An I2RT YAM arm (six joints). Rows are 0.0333 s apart.
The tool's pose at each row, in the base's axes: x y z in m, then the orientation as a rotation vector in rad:
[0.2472, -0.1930, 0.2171, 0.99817, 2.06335, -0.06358]
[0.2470, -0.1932, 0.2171, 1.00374, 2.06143, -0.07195]
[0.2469, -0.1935, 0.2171, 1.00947, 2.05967, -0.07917]
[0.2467, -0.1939, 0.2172, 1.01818, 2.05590, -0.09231]
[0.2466, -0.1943, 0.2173, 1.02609, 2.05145, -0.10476]
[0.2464, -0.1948, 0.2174, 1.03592, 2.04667, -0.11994]
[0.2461, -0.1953, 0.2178, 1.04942, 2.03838, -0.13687]
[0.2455, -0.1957, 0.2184, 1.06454, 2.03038, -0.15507]
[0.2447, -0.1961, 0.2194, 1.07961, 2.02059, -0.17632]
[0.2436, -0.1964, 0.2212, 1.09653, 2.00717, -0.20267]
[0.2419, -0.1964, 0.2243, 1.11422, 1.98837, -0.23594]
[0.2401, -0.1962, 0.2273, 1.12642, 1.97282, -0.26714]
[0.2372, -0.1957, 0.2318, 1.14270, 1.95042, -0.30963]
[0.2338, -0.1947, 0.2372, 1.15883, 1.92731, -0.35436]
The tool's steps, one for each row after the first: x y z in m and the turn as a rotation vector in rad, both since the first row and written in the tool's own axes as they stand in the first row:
[-0.0001, -0.0003, -0.0001, 0.00759, -0.00258, 0.00148]
[-0.0002, -0.0005, 0.0000, 0.01455, -0.00461, 0.00338]
[-0.0005, -0.0009, -0.0001, 0.02631, -0.00922, 0.00593]
[-0.0008, -0.0012, 0.0000, 0.03712, -0.01440, 0.00841]
[-0.0011, -0.0017, -0.0001, 0.05058, -0.02001, 0.01134]
[-0.0016, -0.0021, -0.0003, 0.06611, -0.02796, 0.01722]
[-0.0020, -0.0026, -0.0010, 0.08337, -0.03539, 0.02362]
[-0.0027, -0.0031, -0.0020, 0.10234, -0.04503, 0.02958]
[-0.0037, -0.0036, -0.0038, 0.12492, -0.05838, 0.03626]
[-0.0053, -0.0038, -0.0070, 0.15163, -0.07761, 0.04299]
[-0.0066, -0.0040, -0.0102, 0.17535, -0.09489, 0.04577]
[-0.0085, -0.0044, -0.0153, 0.20764, -0.11908, 0.04976]
[-0.0104, -0.0044, -0.0214, 0.24173, -0.14383, 0.05314]

